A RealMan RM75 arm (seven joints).
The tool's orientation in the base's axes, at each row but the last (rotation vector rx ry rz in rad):
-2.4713 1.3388 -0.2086
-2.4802 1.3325 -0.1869
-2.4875 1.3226 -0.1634
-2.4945 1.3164 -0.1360
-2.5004 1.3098 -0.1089
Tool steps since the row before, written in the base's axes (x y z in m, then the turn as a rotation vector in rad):
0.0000 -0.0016 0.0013 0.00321 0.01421 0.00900
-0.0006 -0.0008 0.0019 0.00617 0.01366 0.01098
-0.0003 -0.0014 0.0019 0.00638 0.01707 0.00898
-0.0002 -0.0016 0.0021 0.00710 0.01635 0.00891
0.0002 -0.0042 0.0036 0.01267 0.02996 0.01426
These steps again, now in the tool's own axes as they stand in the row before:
0.0013 0.0004 -0.0016 -0.01032 -0.01288 -0.00456
0.0003 0.0002 -0.0021 -0.00829 -0.01560 -0.00577
0.0009 0.0003 -0.0022 -0.01088 -0.01688 -0.00307
0.0011 0.0003 -0.0024 -0.00987 -0.01705 -0.00300
0.0032 0.0010 -0.0044 -0.01813 -0.03033 -0.00362

